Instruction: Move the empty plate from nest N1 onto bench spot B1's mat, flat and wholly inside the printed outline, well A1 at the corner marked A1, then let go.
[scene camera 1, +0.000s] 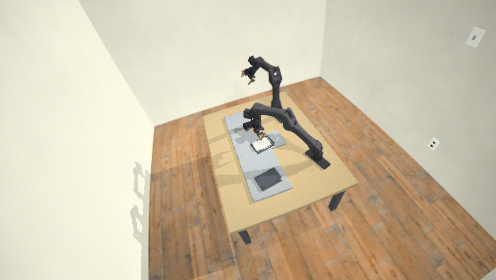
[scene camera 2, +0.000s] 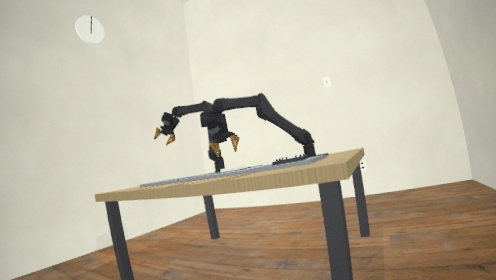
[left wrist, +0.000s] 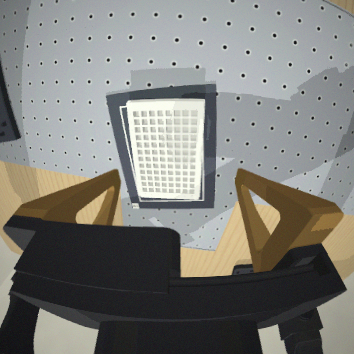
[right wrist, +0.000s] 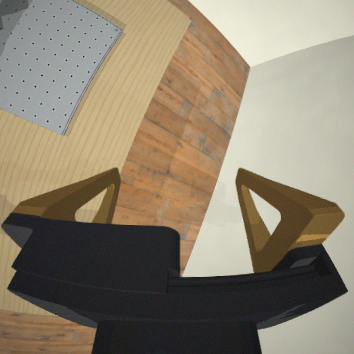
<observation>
My left gripper (left wrist: 177, 174) is open and holds nothing. Also in view: a white well plate (left wrist: 166, 134). My right gripper (right wrist: 177, 173) is open, holding nothing. Further things: a dark printed outline (left wrist: 116, 103).
The right wrist view does not show the white well plate: it is out of frame.
</observation>
